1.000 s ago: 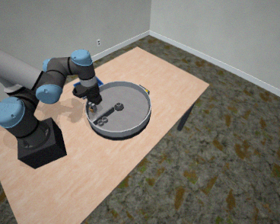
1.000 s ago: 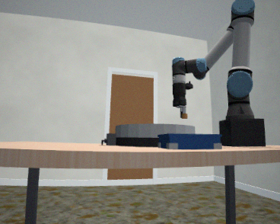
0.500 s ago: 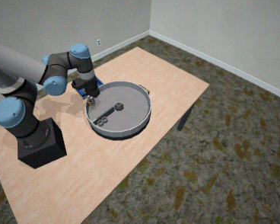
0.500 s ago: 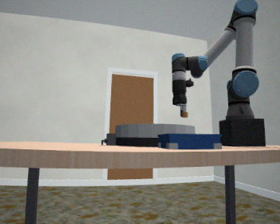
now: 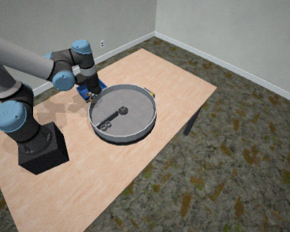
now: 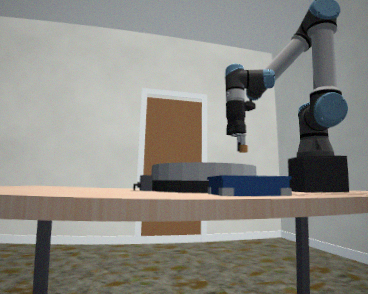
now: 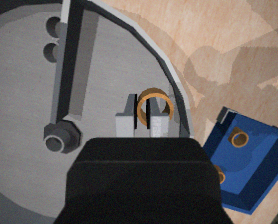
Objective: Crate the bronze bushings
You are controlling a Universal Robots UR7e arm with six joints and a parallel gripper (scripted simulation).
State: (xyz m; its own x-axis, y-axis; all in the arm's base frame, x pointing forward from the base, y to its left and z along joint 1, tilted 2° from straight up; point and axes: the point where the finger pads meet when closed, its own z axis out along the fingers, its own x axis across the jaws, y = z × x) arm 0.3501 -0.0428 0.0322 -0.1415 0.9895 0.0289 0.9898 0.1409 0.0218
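The blue crate lies 22 cm to the left of my hand, 15 cm below it and 13 cm ahead of it. Round my hand: grey turning table 12 cm to the right, 12 cm below, 10 cm ahead.
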